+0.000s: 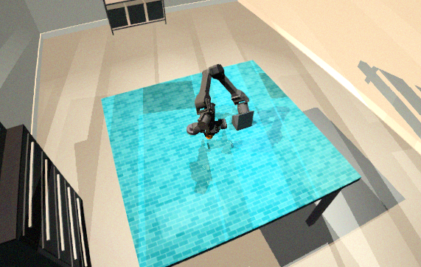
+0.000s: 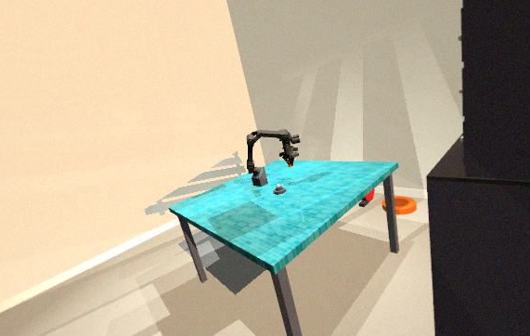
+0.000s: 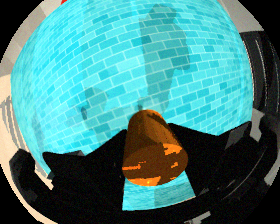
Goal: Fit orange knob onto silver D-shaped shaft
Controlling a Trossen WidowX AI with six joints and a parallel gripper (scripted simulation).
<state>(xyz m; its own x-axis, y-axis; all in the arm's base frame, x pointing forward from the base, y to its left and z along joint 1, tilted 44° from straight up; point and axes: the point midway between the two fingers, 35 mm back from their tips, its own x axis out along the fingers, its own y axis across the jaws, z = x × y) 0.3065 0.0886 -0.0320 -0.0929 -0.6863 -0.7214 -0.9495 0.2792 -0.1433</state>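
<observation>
Now: the round pedestal 200 mm to the right of my gripper tip, 110 mm below it and 10 mm ahead of it. Round my gripper tip: orange knob: 30 mm above.
</observation>
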